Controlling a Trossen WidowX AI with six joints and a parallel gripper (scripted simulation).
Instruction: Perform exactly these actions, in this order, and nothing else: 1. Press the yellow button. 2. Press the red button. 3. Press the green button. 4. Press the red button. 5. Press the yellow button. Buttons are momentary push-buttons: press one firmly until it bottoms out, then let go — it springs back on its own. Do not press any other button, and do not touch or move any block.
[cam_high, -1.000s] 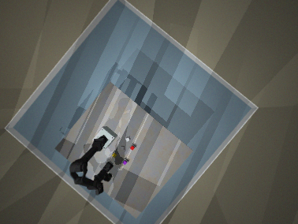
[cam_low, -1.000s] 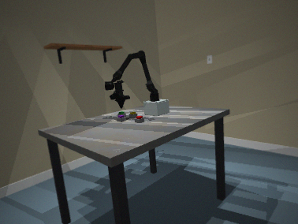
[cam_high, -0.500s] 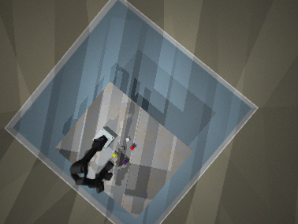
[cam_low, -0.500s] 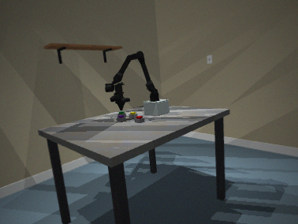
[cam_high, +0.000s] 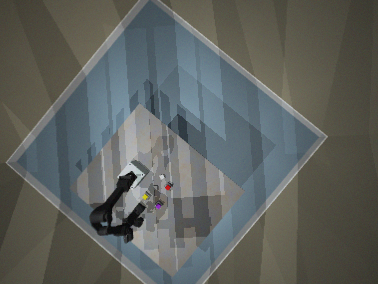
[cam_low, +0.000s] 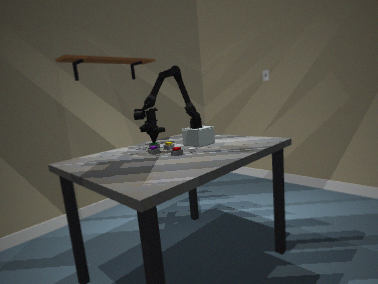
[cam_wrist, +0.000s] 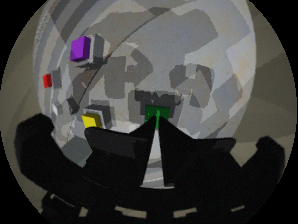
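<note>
My gripper tip is now 1 cm above the green button. Round my gripper tip: purple button 14 cm to the left, 8 cm ahead; yellow button 11 cm to the left, 4 cm behind; red button 29 cm to the left, 1 cm ahead.
</note>
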